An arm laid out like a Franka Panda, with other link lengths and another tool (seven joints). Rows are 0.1 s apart.
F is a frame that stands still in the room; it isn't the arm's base.
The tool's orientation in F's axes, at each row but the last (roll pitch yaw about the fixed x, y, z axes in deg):
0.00, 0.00, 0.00
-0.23, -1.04, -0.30
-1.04, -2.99, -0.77
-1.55, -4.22, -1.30
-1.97, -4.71, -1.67
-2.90, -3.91, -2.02
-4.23, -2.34, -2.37
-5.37, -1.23, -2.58
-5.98, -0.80, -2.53
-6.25, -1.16, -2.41
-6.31, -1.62, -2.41
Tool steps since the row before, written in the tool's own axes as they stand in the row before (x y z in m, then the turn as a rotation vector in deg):
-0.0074, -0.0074, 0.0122, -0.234, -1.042, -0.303
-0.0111, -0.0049, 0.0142, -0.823, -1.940, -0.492
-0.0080, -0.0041, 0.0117, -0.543, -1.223, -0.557
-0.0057, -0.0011, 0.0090, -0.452, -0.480, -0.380
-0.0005, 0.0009, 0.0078, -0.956, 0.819, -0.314
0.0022, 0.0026, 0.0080, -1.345, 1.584, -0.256
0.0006, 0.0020, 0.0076, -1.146, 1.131, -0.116
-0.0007, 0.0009, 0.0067, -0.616, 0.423, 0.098
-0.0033, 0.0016, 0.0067, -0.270, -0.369, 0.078
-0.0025, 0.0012, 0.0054, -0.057, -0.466, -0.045
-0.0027, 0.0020, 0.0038, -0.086, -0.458, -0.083
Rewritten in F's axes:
-0.0074, -0.0074, 0.0122, -0.234, -1.042, -0.303
-0.0114, -0.0048, 0.0140, -0.824, -1.938, -0.499
-0.0087, -0.0038, 0.0113, -0.531, -1.226, -0.562
-0.0064, -0.0007, 0.0086, -0.435, -0.480, -0.399
-0.0011, 0.0012, 0.0077, -0.901, 0.834, -0.419
0.0018, 0.0029, 0.0080, -1.263, 1.615, -0.427
0.0004, 0.0025, 0.0075, -1.090, 1.165, -0.246
-0.0008, 0.0016, 0.0066, -0.597, 0.458, 0.045
-0.0033, 0.0024, 0.0065, -0.287, -0.347, 0.112
-0.0025, 0.0019, 0.0052, -0.077, -0.465, 0.005
-0.0027, 0.0025, 0.0035, -0.105, -0.460, -0.035

